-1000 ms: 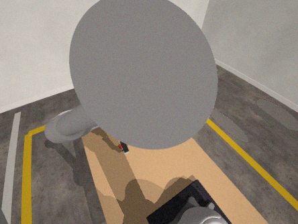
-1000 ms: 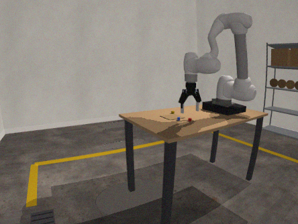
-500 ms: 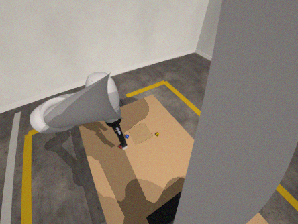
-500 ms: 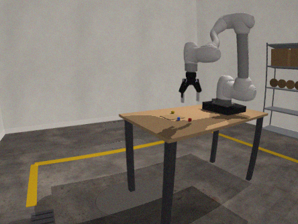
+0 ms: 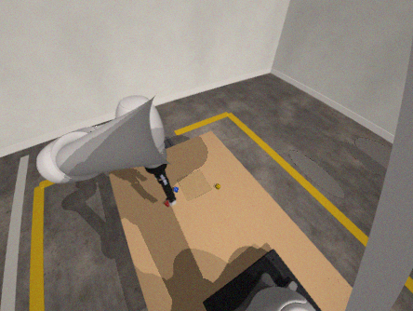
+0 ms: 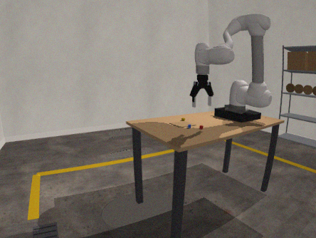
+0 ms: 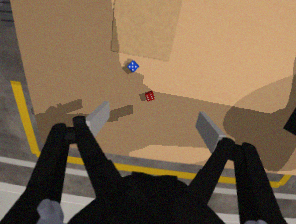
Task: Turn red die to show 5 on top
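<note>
The red die lies 15 cm below my hand, 1 cm to the left of it and 1 cm ahead of it. Round my hand: tan mat: 16 cm to the right, 16 cm below, 1 cm ahead; yellow die: 24 cm to the right, 15 cm below, 9 cm behind; blue die: 15 cm below, 7 cm to the right, 5 cm ahead.
</note>
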